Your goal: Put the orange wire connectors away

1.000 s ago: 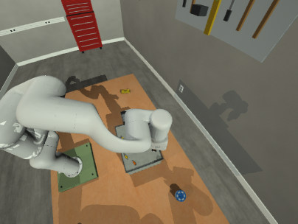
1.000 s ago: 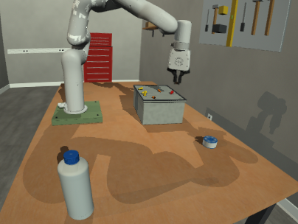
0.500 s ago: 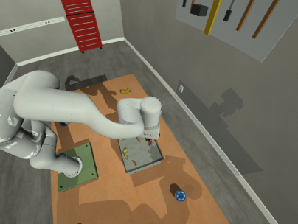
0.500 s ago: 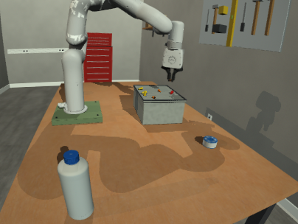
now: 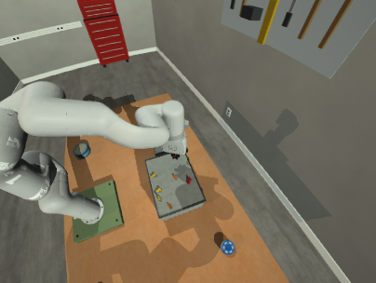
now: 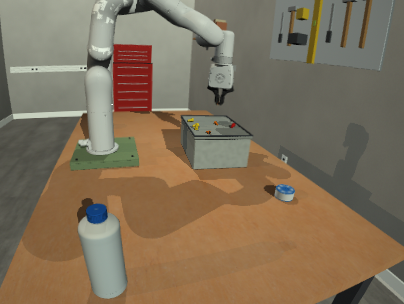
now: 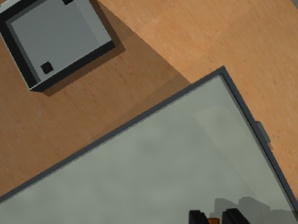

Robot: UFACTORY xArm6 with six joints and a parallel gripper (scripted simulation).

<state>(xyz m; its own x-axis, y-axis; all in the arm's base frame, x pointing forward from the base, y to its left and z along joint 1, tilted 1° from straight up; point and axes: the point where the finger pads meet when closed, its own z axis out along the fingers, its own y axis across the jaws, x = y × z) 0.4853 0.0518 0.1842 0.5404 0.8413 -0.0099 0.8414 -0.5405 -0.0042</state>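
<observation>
The grey tool case is 12 cm below my hand, 7 cm to the right of it and 4 cm behind it. Round my hand: red connector: 11 cm to the right, 8 cm below, 2 cm ahead; yellow connector: 13 cm behind, 8 cm below, 2 cm to the right.
</observation>
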